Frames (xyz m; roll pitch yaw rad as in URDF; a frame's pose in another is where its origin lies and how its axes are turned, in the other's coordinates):
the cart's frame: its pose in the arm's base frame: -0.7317 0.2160 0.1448 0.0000 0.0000 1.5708
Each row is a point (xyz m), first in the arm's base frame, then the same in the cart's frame.
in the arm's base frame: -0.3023 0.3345 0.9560
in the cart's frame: 0.1185 -0.4294 0.8112
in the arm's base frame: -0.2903 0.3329 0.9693
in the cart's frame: 0.1169 -0.4414 0.8245
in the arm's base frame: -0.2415 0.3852 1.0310
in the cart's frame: 0.1692 -0.4902 0.8862
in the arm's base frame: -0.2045 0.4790 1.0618
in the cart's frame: 0.2630 -0.5272 0.9170
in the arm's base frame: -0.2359 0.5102 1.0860
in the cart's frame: 0.2942 -0.4958 0.9412
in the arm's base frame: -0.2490 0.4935 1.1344
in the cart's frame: 0.2775 -0.4827 0.9896
